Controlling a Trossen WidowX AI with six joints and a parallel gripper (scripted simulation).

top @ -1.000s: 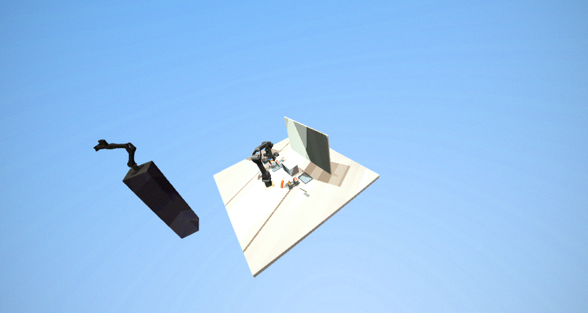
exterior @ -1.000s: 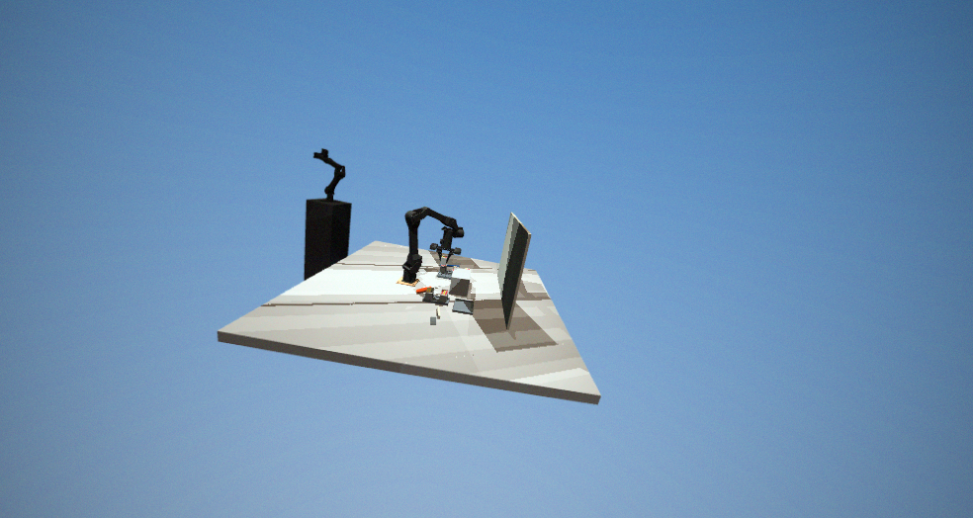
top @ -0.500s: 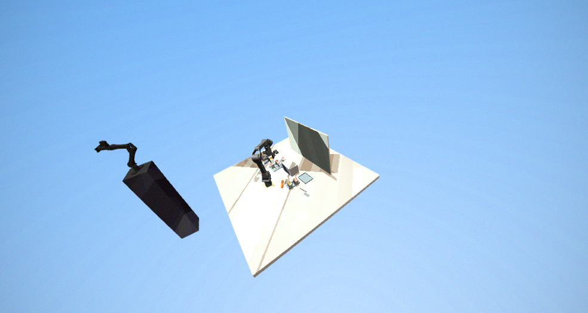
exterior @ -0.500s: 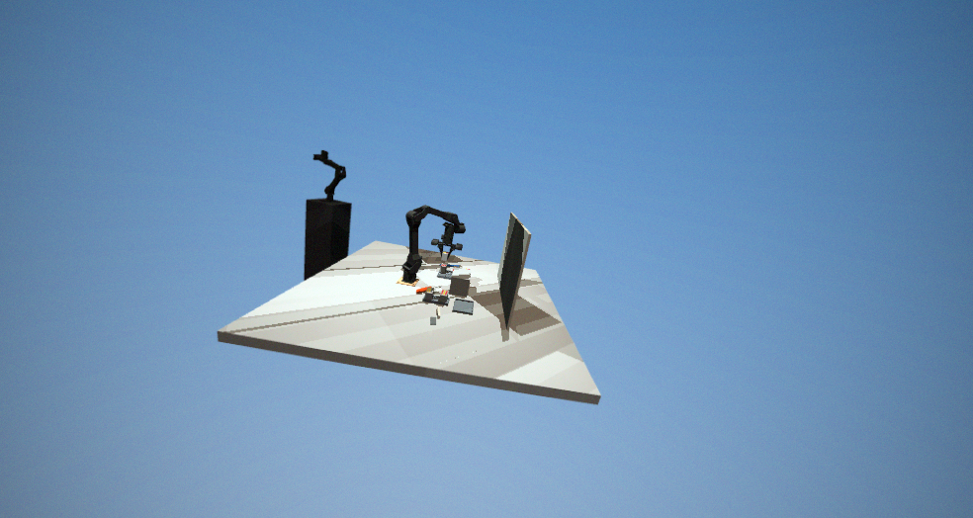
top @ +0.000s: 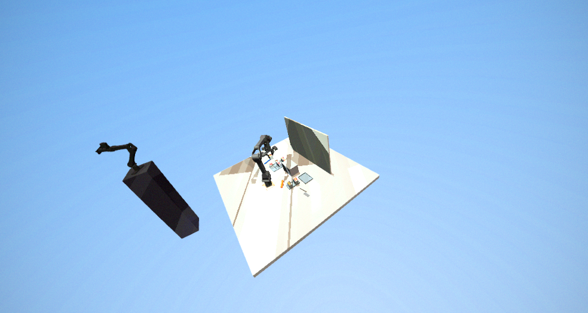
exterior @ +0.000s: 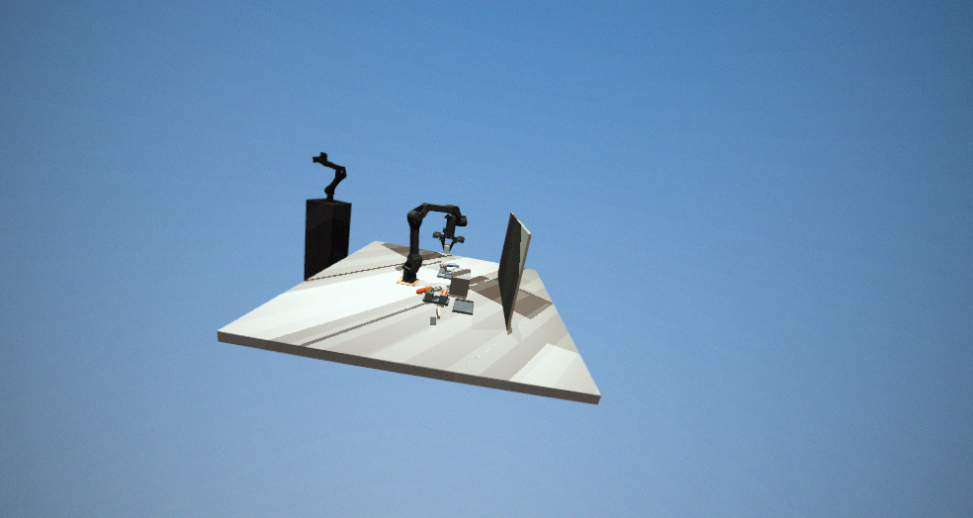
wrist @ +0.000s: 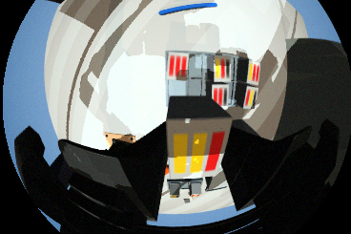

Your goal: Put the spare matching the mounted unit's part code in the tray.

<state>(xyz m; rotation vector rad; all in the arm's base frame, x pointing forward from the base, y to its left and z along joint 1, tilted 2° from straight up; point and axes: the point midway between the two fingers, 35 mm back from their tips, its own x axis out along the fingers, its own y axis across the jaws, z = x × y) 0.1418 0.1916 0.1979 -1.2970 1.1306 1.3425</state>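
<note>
Right now the flat tray is 330 mm to the right of my gripper tip, 210 mm ahead of it and 160 mm below it. Also, from my gripper tip: grey mounted unit: 140 mm ahead, 130 mm to the right, 110 mm below; then thin blue bar: 190 mm to the left, 160 mm below, 10 mm behind; then spare: 20 mm above.
</note>
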